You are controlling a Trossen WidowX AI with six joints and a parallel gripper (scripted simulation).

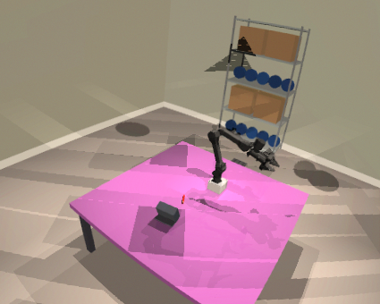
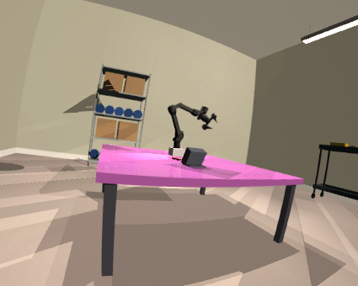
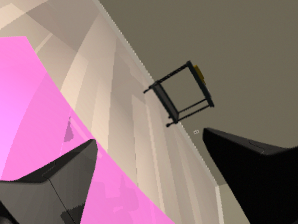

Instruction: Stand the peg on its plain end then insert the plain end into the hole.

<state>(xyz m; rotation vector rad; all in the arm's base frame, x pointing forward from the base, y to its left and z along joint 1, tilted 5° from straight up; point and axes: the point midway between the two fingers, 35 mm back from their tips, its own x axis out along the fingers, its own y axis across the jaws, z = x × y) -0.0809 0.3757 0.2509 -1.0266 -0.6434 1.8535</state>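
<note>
The red peg lies 39 cm ahead of my gripper tip, 43 cm to the right of it and 33 cm below it. Also, from my gripper tip: dark panel block (59 cm ahead, 38 cm to the right, 29 cm below).
</note>
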